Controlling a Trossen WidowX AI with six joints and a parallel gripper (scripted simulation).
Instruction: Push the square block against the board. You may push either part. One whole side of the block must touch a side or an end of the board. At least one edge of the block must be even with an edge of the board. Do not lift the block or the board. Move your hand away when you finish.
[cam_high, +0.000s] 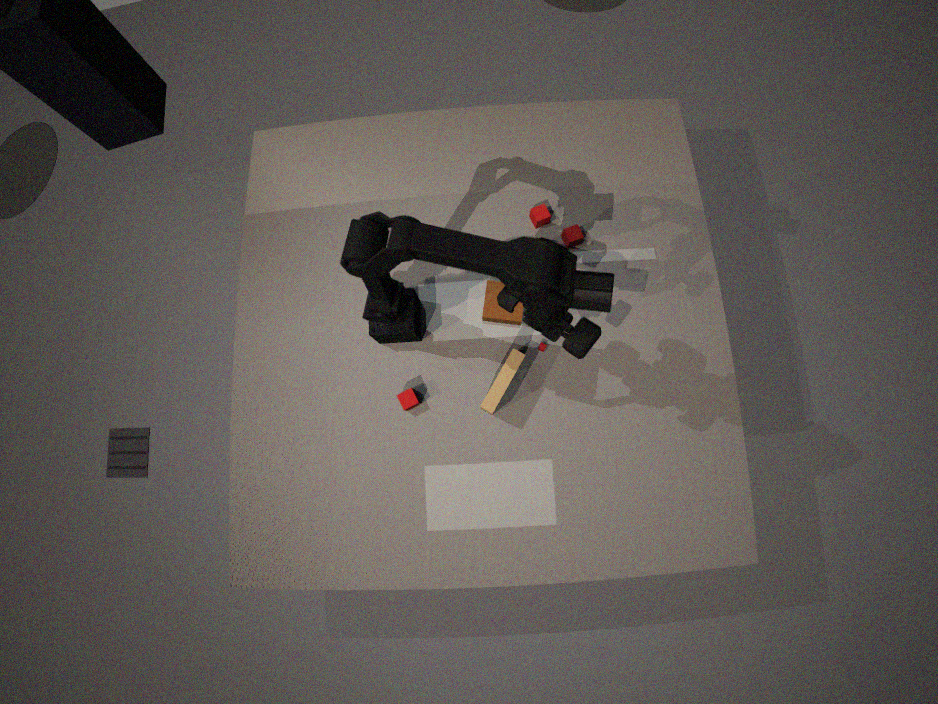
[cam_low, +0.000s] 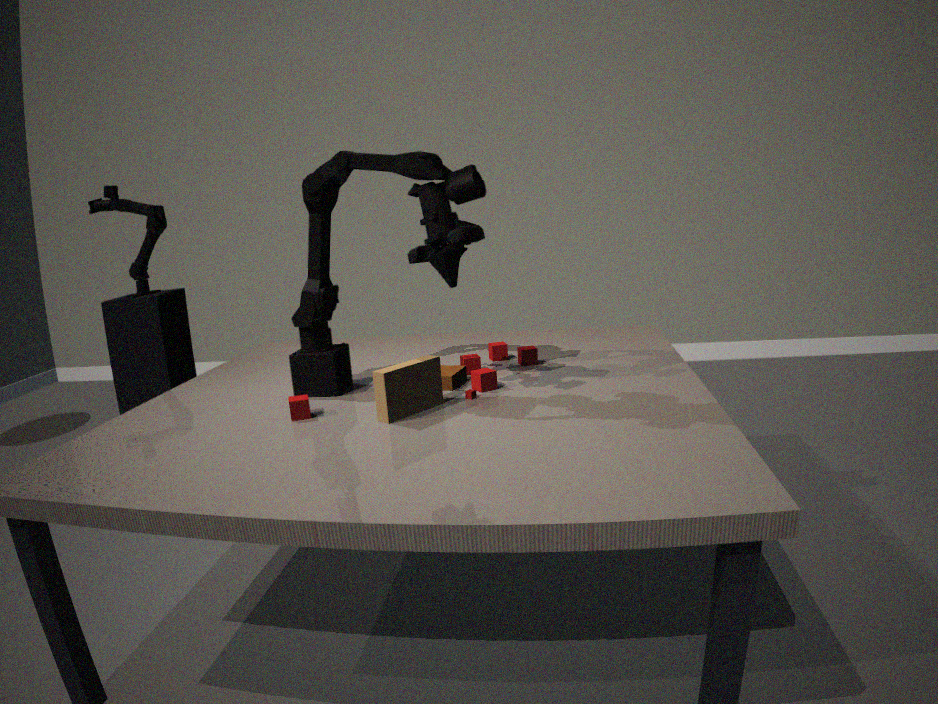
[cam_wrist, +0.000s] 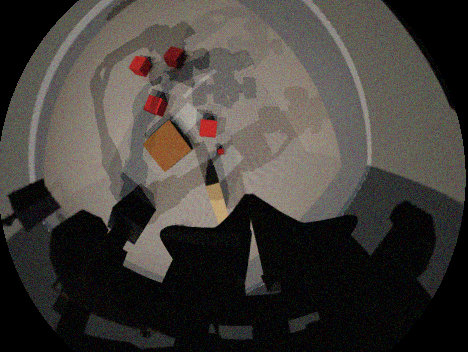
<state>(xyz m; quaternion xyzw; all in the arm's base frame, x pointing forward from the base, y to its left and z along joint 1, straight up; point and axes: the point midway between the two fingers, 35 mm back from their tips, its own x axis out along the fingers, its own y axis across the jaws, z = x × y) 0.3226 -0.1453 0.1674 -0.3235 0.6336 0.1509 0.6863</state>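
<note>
Now: gripper tip 10 cm past the board, 6 cm to the left of it and 18 cm above it. From my gripper tip the other things lie so: square block: 5 cm behind, 14 cm to the left, 22 cm below.
</note>
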